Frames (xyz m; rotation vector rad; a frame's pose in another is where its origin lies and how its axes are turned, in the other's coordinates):
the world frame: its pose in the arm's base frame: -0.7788 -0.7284 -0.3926 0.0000 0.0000 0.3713
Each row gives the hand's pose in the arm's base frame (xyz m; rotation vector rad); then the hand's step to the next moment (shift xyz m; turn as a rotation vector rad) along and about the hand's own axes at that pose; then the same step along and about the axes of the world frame.
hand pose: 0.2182 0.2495 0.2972 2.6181 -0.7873 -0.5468
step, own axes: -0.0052 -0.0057 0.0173 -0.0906 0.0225 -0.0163
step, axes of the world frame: -0.0073 0.0069 -0.0161 -0.0535 0.0623 0.0473
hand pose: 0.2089 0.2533 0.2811 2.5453 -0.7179 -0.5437
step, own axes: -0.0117 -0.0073 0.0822 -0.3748 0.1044 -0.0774
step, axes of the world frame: -0.0469 0.0048 -0.0688 -0.2231 0.2523 0.2096
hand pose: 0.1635 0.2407 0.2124 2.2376 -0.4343 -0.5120
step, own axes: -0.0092 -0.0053 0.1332 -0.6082 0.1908 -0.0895
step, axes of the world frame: -0.0947 -0.0439 -0.0834 -0.3945 0.3833 0.3343
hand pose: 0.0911 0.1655 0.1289 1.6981 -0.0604 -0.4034
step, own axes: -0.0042 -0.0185 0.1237 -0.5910 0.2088 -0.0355
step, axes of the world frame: -0.0822 -0.0892 -0.0308 -0.4127 0.3273 0.3416
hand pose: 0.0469 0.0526 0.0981 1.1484 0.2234 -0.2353
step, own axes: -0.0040 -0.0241 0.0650 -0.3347 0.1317 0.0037
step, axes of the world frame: -0.0319 -0.0614 0.0057 -0.2348 0.1680 0.2146
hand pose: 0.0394 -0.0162 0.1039 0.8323 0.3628 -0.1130
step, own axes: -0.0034 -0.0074 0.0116 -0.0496 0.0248 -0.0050
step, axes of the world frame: -0.0066 -0.0121 0.0032 -0.0322 0.0321 0.0321
